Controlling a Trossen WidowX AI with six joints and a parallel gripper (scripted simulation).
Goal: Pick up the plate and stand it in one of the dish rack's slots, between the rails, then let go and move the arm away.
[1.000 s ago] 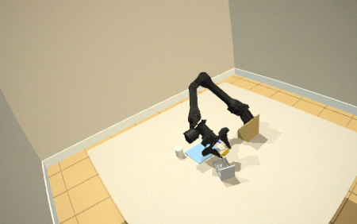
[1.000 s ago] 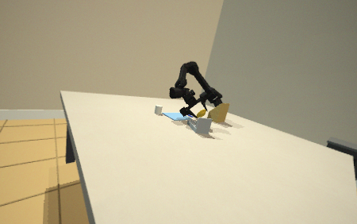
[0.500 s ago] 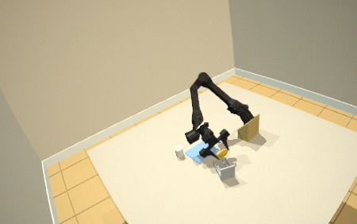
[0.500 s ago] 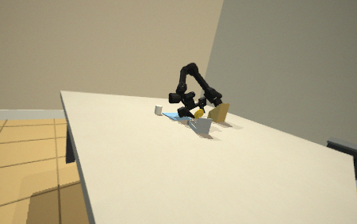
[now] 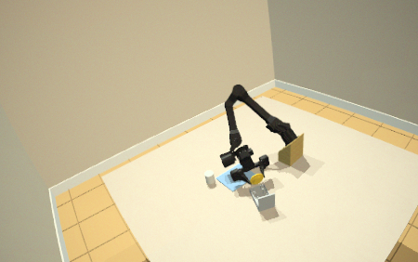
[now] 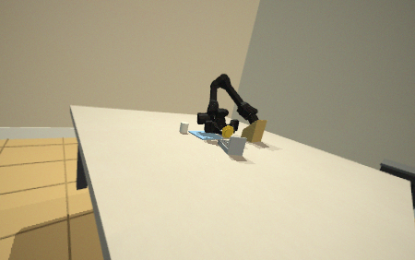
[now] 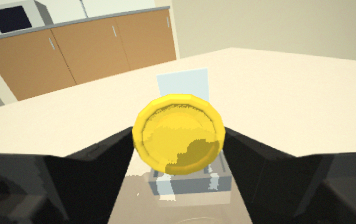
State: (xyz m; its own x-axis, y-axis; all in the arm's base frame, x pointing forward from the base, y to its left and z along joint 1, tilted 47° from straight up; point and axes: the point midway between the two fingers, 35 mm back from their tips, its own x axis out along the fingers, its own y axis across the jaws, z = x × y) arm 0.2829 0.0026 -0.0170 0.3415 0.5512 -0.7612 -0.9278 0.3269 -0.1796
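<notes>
The dish rack is 50 mm to the left of my gripper tip, 40 mm below it and 20 mm ahead of it. Round my gripper tip: light blue mat: 150 mm to the right, 60 mm below, 10 mm ahead; then blue spoon: 170 mm to the right, 110 mm behind, 60 mm below; then yellow plate: 10 mm to the right.
</notes>
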